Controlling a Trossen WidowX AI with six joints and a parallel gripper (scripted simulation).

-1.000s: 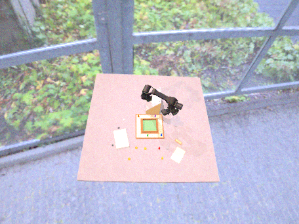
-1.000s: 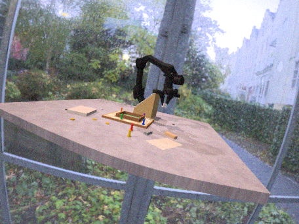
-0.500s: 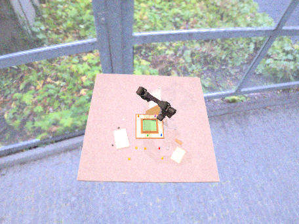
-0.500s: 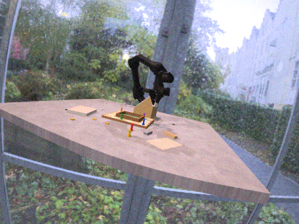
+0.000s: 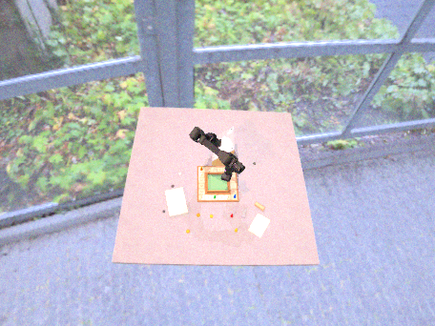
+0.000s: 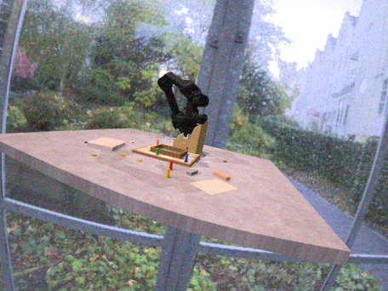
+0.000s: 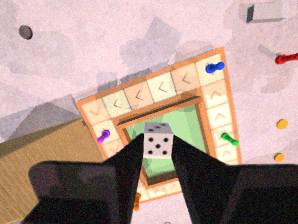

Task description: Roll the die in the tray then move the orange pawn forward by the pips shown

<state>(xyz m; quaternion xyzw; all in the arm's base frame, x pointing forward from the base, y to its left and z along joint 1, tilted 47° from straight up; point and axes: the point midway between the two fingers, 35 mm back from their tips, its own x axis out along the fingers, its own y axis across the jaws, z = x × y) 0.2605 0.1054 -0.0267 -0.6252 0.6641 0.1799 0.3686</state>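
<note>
Right now my gripper tip is 8 cm past the orange pawn, 20 cm to the left of it and 8 cm above it. Also, from my gripper tip: blue pawn 12 cm ahead, 6 cm to the left, 8 cm below; then white die right at my gripper tip; then purple pawn 10 cm behind, 2 cm to the right, 8 cm below.
</note>
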